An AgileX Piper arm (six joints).
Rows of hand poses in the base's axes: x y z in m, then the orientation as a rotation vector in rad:
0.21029, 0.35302, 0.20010, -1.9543, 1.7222, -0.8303
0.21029, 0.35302, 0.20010, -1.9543, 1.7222, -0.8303
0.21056, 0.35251, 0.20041, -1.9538, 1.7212, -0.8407
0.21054, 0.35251, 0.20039, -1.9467, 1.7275, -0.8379
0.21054, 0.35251, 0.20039, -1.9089, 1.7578, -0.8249
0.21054, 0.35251, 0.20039, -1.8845, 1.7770, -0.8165
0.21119, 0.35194, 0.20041, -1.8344, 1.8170, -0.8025
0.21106, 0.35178, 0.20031, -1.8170, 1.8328, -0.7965
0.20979, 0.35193, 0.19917, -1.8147, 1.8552, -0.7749
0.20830, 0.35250, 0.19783, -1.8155, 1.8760, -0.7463
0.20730, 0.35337, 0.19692, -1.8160, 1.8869, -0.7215
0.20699, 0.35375, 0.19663, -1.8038, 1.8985, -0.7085
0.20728, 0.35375, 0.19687, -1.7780, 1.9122, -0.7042
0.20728, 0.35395, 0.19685, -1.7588, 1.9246, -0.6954
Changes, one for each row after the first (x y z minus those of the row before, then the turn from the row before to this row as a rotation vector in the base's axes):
0.00000, 0.00000, 0.00000, 0.0000, 0.0000, 0.0000
0.00027, -0.00051, 0.00031, -0.0061, -0.0043, -0.0018
-0.00002, 0.00000, -0.00002, 0.0048, -0.0003, -0.0054
0.00000, 0.00000, 0.00000, 0.0247, -0.0033, -0.0271
0.00000, 0.00000, 0.00000, 0.0158, -0.0021, -0.0175
0.00065, -0.00057, 0.00002, 0.0297, -0.0043, -0.0375
-0.00013, -0.00016, -0.00010, 0.0105, 0.0001, -0.0142
-0.00127, 0.00015, -0.00114, 0.0111, 0.0175, -0.0102
-0.00149, 0.00057, -0.00134, 0.0140, 0.0208, -0.0066
-0.00100, 0.00087, -0.00091, 0.0134, 0.0141, -0.0014
-0.00031, 0.00038, -0.00029, 0.0123, 0.0036, -0.0087
0.00029, 0.00000, 0.00024, 0.0134, -0.0057, -0.0166
0.00000, 0.00020, -0.00002, 0.0130, -0.0011, -0.0126

